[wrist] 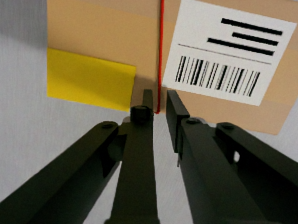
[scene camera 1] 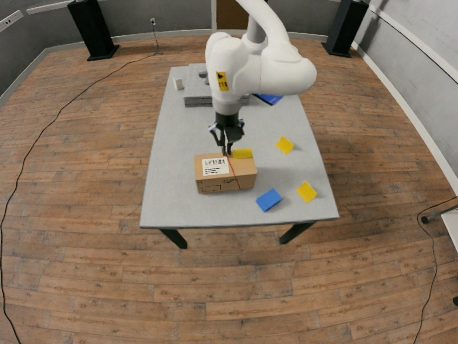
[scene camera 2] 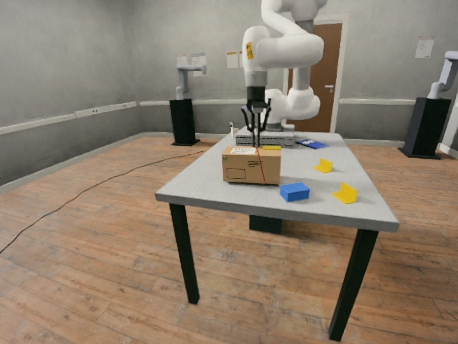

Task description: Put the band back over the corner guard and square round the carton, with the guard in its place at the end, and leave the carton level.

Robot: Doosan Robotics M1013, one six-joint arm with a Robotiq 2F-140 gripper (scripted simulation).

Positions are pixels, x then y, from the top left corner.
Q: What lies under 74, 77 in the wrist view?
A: A yellow corner guard.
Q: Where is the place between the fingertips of my gripper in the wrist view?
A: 159, 103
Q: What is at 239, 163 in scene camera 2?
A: A brown carton.
